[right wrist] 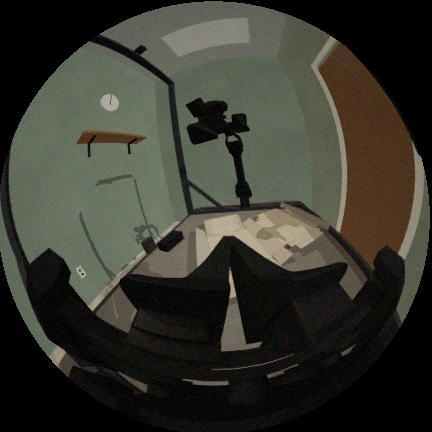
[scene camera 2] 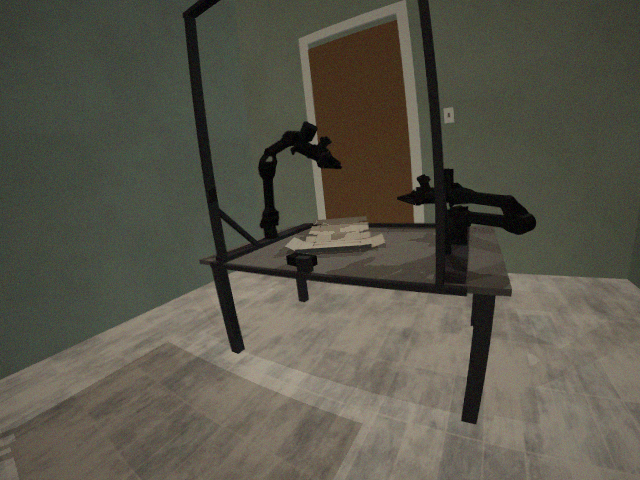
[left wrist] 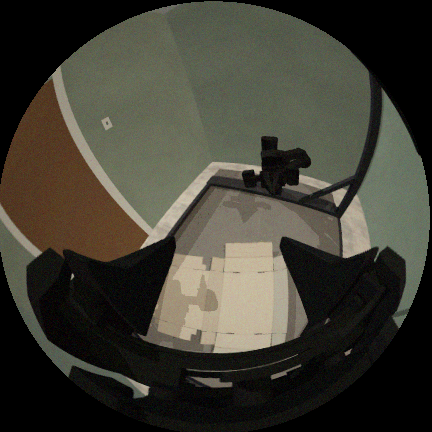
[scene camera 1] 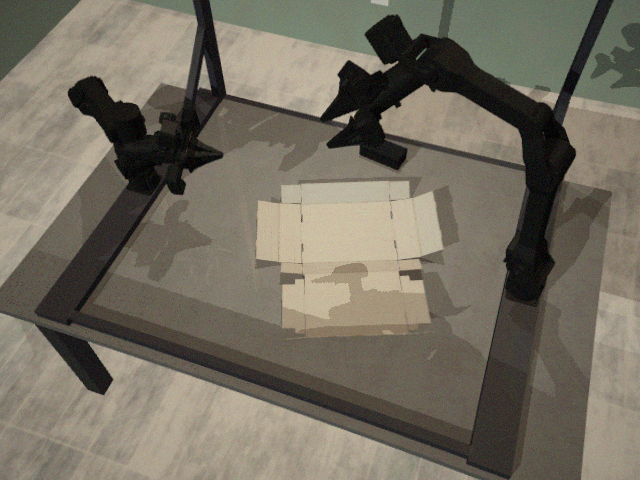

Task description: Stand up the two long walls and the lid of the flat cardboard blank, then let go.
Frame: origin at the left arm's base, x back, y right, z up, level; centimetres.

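Seen in the pictures: left gripper, fingertip midpoint: [right wrist: 233,131] [scene camera 2: 341,165] [left wrist: 229,242] [scene camera 1: 324,133]; right gripper, fingertip midpoint: [right wrist: 227,240] [scene camera 2: 397,198] [left wrist: 272,193] [scene camera 1: 222,155]; left arm's base, origin of the base link: [right wrist: 244,205] [scene camera 2: 271,237] [scene camera 1: 523,290]; right arm's base, origin of the base link: [scene camera 2: 458,242] [scene camera 1: 144,183].
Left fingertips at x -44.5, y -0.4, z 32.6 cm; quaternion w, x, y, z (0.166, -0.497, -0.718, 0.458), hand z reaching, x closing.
Observation:
Offsets run from my left fingertips to a thing's top centre. "pt": to the spot under its first point.
The cream cardboard blank @[pt dx +3.4, dy +4.6, dz -34.4 cm] [scene camera 1: 345,229] [scene camera 2: 341,241] [left wrist: 245,295] lies spread on the table. In scene camera 1 one long wall [scene camera 1: 346,191] lies low along its upper edge, and the other @[pt dx +8.2, dy -5.5, dz -33.3 cm] [scene camera 1: 351,266] is a narrow strip between the middle panel and the lid [scene camera 1: 379,310] [left wrist: 192,272] [right wrist: 295,232]. The lid lies folded out, near flat, with its far edge slightly off the table. My left gripper [scene camera 1: 325,133] [scene camera 2: 339,166] [left wrist: 229,242] is open and empty, high above the table. My right gripper [scene camera 1: 221,153] [scene camera 2: 399,198] [right wrist: 227,240] is shut and empty, raised off to the side of the blank. Neither touches the cardboard.
End flaps [scene camera 1: 267,229] [scene camera 1: 428,222] stick out at both sides of the blank, the right one tilted up. A black box @[dx +4.9, dy +30.0, dz -31.0 cm] [scene camera 1: 383,153] [scene camera 2: 301,259] [right wrist: 171,241] sits at the table's edge. Dark rails and upright posts [scene camera 1: 204,56] [scene camera 2: 436,155] frame the table.

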